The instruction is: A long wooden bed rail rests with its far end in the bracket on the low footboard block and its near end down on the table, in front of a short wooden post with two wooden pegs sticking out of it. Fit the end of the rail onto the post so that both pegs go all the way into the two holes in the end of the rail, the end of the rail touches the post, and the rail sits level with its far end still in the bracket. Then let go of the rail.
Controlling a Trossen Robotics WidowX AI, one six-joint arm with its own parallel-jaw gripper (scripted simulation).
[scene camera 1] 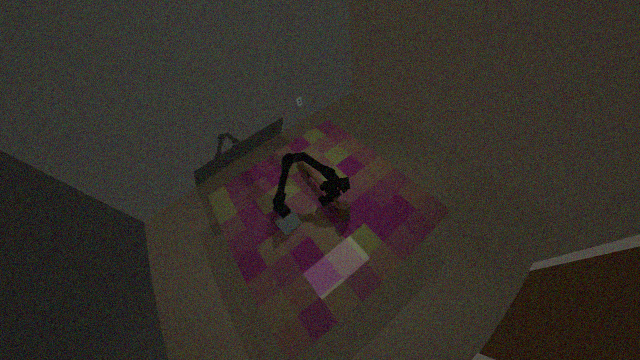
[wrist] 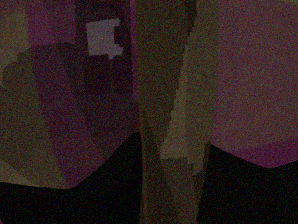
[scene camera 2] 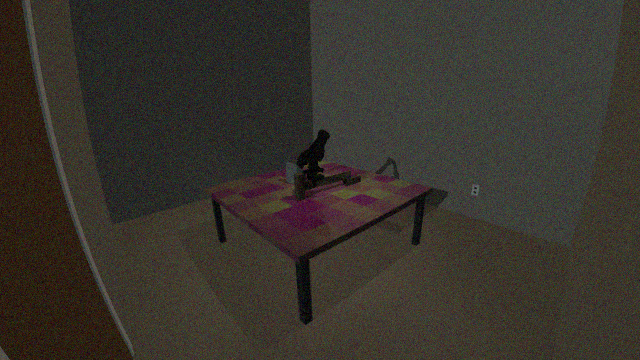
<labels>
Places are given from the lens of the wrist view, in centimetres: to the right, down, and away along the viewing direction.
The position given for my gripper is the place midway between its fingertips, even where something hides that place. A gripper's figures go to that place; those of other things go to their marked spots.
my gripper (wrist: 157,139): 0, 2, 10
wooden rail (wrist: 177,55): 1, -1, 4
</labels>
